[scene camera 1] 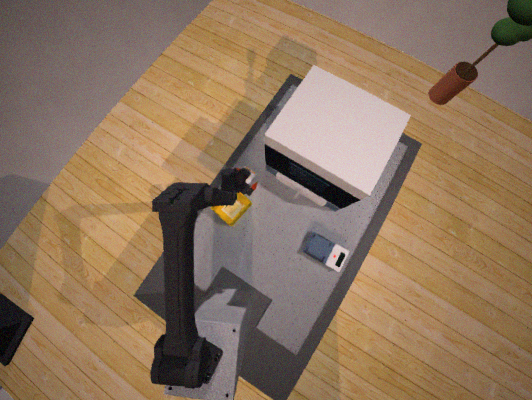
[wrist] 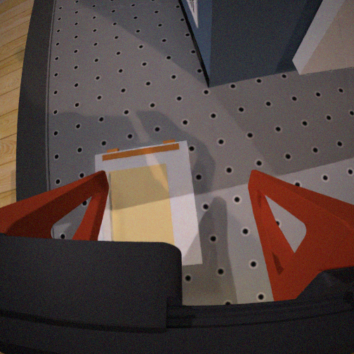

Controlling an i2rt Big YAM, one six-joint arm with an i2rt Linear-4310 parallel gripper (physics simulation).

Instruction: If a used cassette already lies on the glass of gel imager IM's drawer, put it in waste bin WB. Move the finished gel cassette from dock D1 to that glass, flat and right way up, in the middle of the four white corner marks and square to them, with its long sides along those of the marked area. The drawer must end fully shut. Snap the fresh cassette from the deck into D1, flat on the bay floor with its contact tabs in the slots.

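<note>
A white cassette (wrist: 185,215) with a pale yellow window and orange tabs lies flat on the perforated deck in the wrist view. My gripper (scene camera 1: 247,178) (wrist: 177,178) is open and empty above it. The left finger overlaps the cassette's left edge in view; the right finger is over deck to its right. The white gel imager (scene camera 1: 340,125) has a white drawer handle (scene camera 1: 300,190) (wrist: 327,42) at its front; the drawer's glass is hidden. The blue-grey dock (scene camera 1: 320,246) has a white end with a red light and dark display. Whether it holds a cassette is unclear.
A yellow tray (scene camera 1: 220,216) with something pale inside sits close beside the gripper, on the perforated deck (scene camera 1: 280,280) (wrist: 235,107). The imager's dark blue front (wrist: 250,40) stands at the top of the wrist view. A potted plant (scene camera 1: 450,87) stands at the upper right.
</note>
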